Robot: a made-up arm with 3 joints. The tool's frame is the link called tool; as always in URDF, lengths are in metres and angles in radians.
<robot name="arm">
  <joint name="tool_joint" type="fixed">
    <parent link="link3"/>
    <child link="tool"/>
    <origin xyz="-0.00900 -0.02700 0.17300" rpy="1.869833 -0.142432 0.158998"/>
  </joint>
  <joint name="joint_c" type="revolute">
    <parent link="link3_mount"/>
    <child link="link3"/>
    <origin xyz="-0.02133 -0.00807 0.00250" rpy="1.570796 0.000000 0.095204"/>
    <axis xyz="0 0 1"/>
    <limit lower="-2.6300" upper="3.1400"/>
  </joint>
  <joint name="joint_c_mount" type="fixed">
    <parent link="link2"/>
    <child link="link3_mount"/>
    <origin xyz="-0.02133 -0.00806 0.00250" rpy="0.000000 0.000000 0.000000"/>
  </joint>
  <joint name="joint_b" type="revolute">
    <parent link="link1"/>
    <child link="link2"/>
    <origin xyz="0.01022 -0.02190 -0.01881" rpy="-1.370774 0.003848 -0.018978"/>
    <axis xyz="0 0 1"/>
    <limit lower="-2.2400" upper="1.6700"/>
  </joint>
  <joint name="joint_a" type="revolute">
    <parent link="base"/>
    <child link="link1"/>
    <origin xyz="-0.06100 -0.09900 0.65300" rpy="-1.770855 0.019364 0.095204"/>
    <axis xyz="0 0 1"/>
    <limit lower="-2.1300" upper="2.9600"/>
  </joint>
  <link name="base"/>
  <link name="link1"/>
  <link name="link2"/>
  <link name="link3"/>
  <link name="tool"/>
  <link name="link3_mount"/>
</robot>
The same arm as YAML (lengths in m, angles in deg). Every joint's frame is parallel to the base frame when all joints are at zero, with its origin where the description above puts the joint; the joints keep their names.
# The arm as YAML. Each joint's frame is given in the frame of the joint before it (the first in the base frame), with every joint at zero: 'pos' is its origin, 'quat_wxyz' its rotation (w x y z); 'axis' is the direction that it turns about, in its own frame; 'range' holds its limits. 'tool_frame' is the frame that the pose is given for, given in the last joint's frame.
length_unit: m
angle_unit: deg
joints:
  - joint: joint_a
    pos: [-0.061, -0.099, 0.653]
    quat_wxyz: [1.0, 0.0, 0.0, 0.0]
    axis: [-0.096995, 0.975251, -0.19869]
    range: [-122.04, 169.6]
  - joint: joint_b
    pos: [0.012, -0.013, 0.025]
    quat_wxyz: [1.0, 0.0, 0.0, 0.0]
    axis: [0.0, 0.0, -1.0]
    range: [-128.34, 95.68]
  - joint: joint_c
    pos: [-0.044, 0.012, -0.005]
    quat_wxyz: [1.0, 0.0, 0.0, 0.0]
    axis: [0.0, 1.0, 0.0]
    range: [-150.69, 179.91]
tool_frame:
  pos: [-0.009, 0.173, 0.027]
  quat_wxyz: [0.982379, 0.153703, 0.088896, 0.05834]

